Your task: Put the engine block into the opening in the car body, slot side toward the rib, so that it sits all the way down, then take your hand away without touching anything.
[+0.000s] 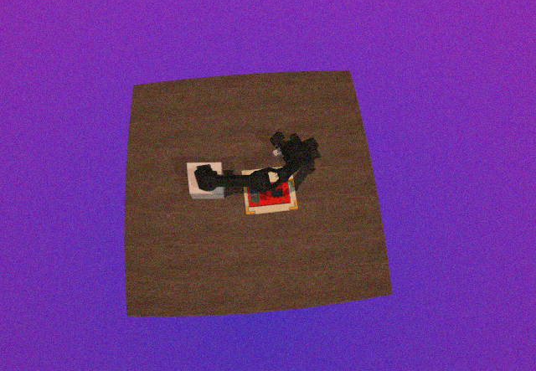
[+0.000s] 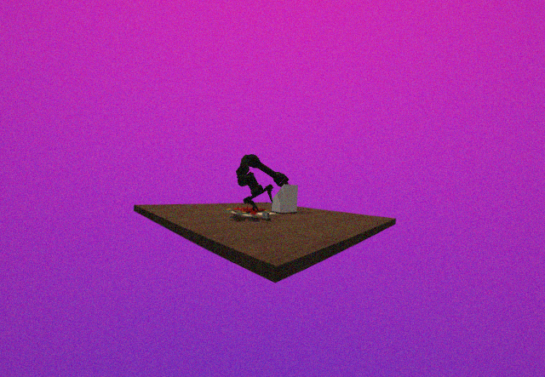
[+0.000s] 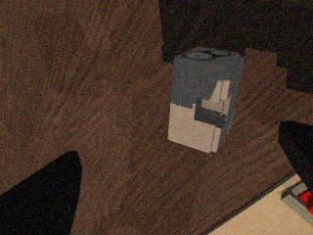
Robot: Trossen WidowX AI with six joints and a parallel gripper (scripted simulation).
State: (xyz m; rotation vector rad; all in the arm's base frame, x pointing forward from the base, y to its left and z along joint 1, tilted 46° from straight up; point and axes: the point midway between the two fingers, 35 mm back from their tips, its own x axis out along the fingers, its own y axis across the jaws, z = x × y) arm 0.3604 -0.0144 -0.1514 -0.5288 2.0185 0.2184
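My gripper tip is now 40 mm above the engine block.
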